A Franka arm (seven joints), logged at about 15 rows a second.
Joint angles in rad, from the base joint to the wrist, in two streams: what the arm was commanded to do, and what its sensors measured. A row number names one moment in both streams.
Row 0, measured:
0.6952 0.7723 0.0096 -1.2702 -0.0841 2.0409 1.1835
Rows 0 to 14, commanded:
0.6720 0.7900 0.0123 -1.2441 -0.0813 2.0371 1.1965
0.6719 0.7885 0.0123 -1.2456 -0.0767 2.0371 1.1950
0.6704 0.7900 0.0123 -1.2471 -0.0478 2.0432 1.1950
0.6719 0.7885 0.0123 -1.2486 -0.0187 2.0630 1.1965
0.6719 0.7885 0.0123 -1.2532 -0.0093 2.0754 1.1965
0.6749 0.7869 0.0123 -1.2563 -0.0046 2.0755 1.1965
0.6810 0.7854 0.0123 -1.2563 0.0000 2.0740 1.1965
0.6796 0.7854 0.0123 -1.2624 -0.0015 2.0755 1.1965
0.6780 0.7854 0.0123 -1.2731 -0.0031 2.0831 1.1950
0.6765 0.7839 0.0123 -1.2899 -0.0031 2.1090 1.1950
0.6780 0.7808 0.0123 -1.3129 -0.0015 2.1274 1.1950
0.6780 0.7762 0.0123 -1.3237 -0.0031 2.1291 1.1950
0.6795 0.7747 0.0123 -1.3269 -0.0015 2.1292 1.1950
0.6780 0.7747 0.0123 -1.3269 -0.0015 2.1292 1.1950
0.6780 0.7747 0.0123 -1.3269 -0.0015 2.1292 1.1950
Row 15, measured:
0.6825 0.7810 0.0080 -1.3022 -0.0173 2.1044 1.1838
